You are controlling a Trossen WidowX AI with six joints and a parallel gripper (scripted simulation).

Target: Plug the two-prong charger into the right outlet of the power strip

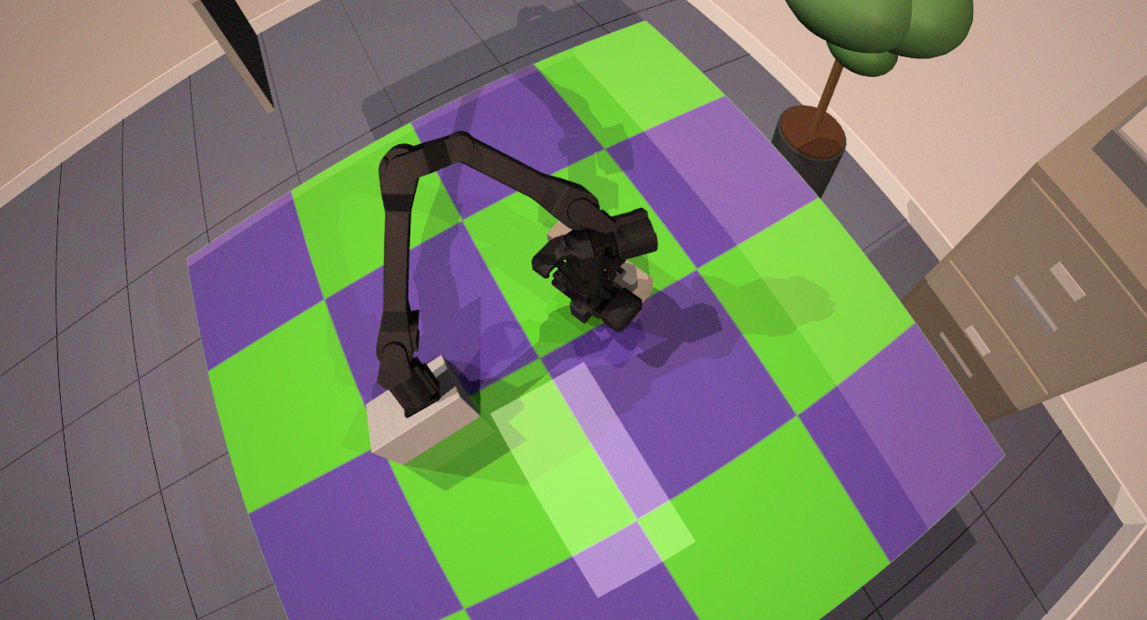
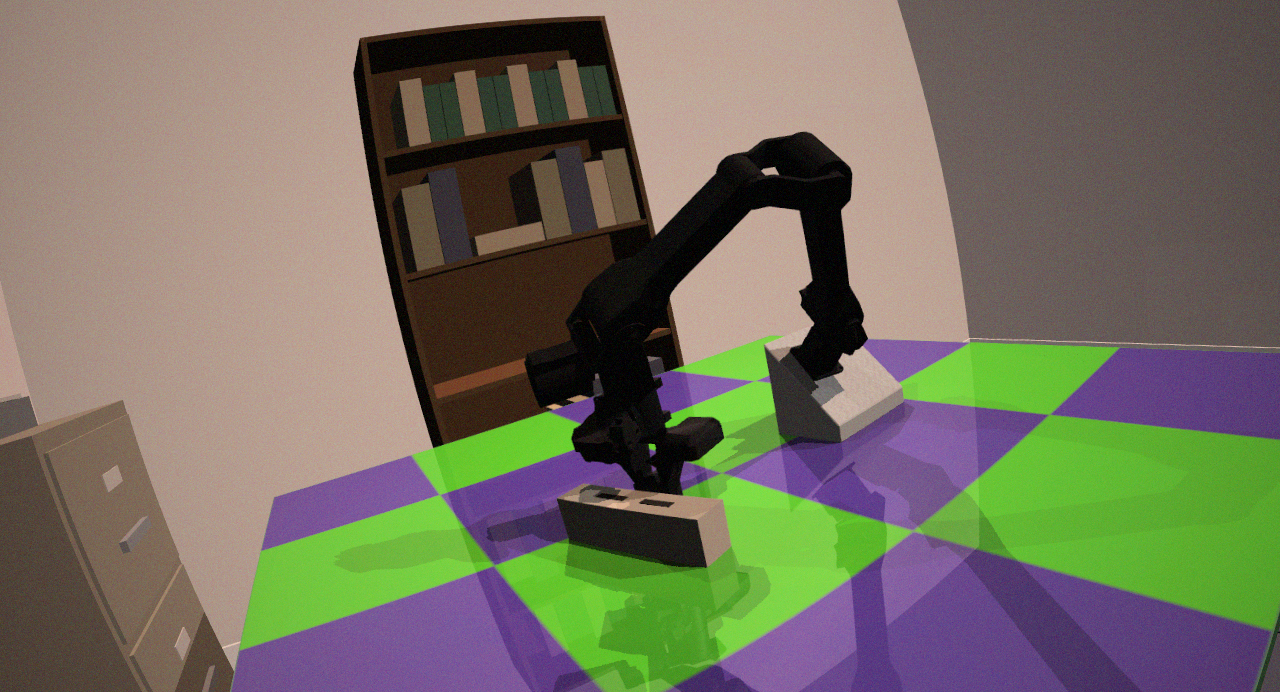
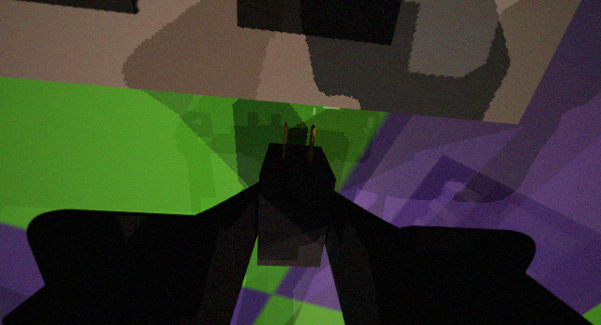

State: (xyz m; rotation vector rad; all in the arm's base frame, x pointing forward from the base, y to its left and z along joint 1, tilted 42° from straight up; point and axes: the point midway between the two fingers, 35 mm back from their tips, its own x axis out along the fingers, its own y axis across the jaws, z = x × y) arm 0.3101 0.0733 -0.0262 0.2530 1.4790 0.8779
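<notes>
Now: gripper tip 20 mm short of the two-prong charger, 10 mm to the right of it and 10 mm below it.
</notes>
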